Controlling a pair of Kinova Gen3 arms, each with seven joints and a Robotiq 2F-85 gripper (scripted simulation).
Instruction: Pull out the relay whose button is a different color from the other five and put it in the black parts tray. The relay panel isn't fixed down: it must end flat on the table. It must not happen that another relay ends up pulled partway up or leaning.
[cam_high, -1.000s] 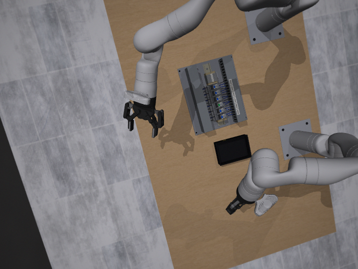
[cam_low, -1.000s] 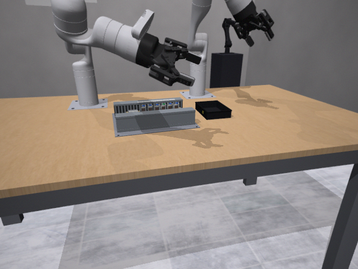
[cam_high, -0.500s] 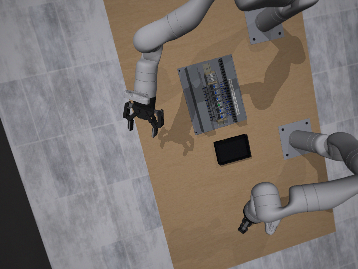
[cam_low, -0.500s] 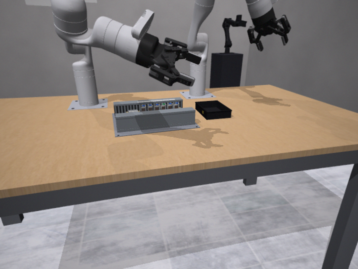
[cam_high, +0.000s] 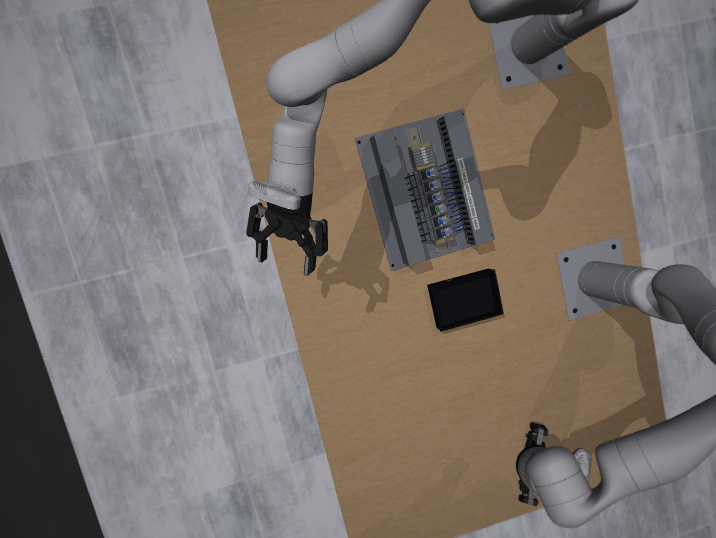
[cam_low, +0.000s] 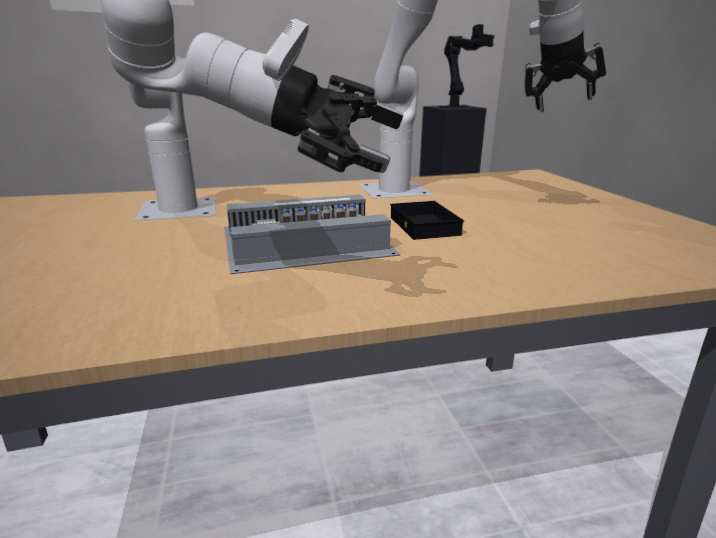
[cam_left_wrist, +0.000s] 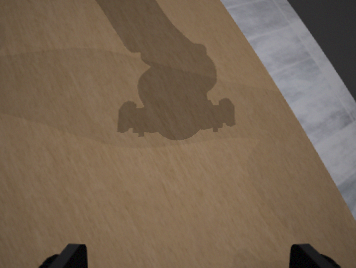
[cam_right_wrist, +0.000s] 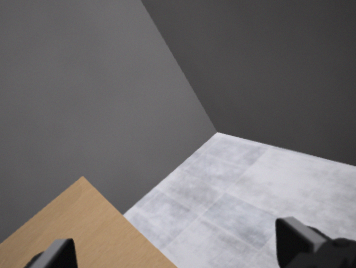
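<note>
The green-button relay is 37 cm behind my right hand, 2 cm to the left of it and 20 cm below it. Round my right hand: relay panel: 37 cm behind, 2 cm to the right, 22 cm below; black parts tray: 37 cm behind, 25 cm to the left, 24 cm below.
</note>
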